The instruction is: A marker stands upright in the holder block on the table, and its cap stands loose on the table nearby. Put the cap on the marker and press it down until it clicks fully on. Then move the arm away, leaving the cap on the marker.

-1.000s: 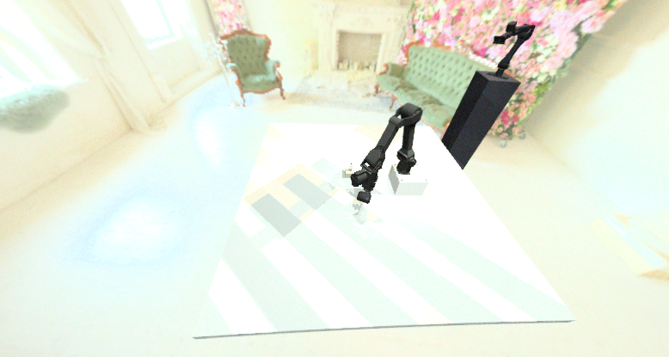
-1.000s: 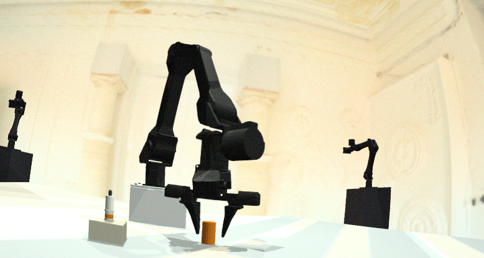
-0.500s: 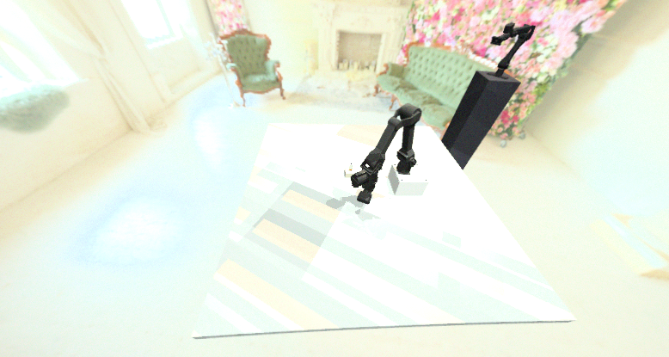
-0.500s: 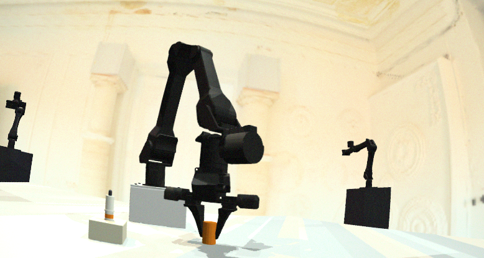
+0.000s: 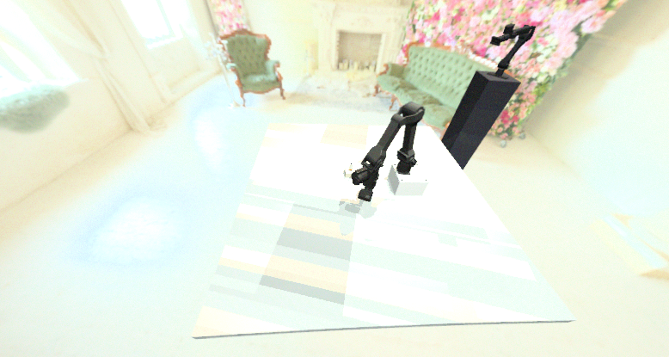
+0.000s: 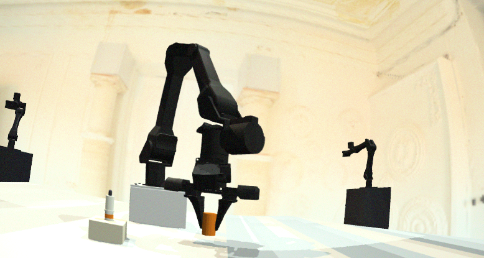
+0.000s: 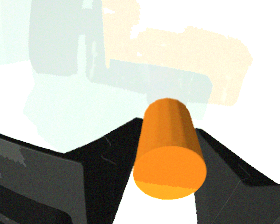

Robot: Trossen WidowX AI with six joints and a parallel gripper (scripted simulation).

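Right now my gripper tip is 190 mm to the left of the beige holder block, 90 mm short of it and 10 mm above it. The rest, counted from my gripper tip: orange cap 10 mm above.
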